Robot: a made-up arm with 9 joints. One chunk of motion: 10 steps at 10 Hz.
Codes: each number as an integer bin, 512 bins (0 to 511) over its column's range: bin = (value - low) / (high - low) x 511, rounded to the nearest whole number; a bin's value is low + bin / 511 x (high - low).
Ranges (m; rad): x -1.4..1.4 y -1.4..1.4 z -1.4..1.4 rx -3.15..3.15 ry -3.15..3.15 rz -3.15..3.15
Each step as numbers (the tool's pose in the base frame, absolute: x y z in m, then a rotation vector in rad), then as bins.
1 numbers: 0.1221 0.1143 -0.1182 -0.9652 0.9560 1.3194
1 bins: 278 276 234 177 333 363
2 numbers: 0.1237 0.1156 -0.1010 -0.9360 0.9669 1.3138
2 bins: 278 277 237 180 334 362
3 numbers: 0.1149 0.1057 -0.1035 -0.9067 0.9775 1.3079
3 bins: 276 275 237 182 335 362
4 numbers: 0.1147 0.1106 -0.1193 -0.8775 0.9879 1.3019
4 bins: 276 276 234 184 336 361
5 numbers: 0.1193 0.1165 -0.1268 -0.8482 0.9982 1.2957
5 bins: 277 277 232 187 336 361
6 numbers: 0.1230 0.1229 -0.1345 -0.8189 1.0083 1.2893
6 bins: 278 278 231 189 337 360
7 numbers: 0.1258 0.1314 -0.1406 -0.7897 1.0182 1.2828
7 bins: 278 279 230 191 338 360
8 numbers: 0.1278 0.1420 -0.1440 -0.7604 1.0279 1.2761
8 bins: 279 281 229 194 339 359
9 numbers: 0.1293 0.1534 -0.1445 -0.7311 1.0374 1.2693
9 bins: 279 283 229 196 340 358
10 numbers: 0.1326 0.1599 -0.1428 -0.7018 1.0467 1.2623
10 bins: 280 285 229 199 340 358
